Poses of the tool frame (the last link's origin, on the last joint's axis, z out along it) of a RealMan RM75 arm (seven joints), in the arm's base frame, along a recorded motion.
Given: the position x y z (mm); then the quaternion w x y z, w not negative.
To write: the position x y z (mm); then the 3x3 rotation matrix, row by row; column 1 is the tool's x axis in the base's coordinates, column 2 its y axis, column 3 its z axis. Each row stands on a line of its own. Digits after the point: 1 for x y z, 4 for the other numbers.
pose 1, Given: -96.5, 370.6, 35.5, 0.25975, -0.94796, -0.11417, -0.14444
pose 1, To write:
-96.5, 370.6, 35.5
0.9322, 0.2915, 0.2145
0.1414, -0.8390, 0.5254
0.3332, -0.4595, -0.8233

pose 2, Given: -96.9, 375.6, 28.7, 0.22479, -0.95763, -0.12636, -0.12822
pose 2, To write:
-96.9, 375.6, 28.7
0.9352, 0.2997, 0.1888
0.1844, -0.8670, 0.4629
0.3024, -0.3981, -0.8661

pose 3, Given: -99.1, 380.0, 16.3, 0.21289, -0.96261, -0.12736, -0.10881
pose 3, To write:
-99.1, 380.0, 16.3
0.9439, 0.2915, 0.1553
0.1989, -0.8769, 0.4376
0.2637, -0.3821, -0.8857

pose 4, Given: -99.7, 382.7, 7.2, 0.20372, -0.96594, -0.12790, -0.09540
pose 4, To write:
-99.7, 382.7, 7.2
0.9491, 0.2860, 0.1322
0.2082, -0.8843, 0.4180
0.2364, -0.3692, -0.8988

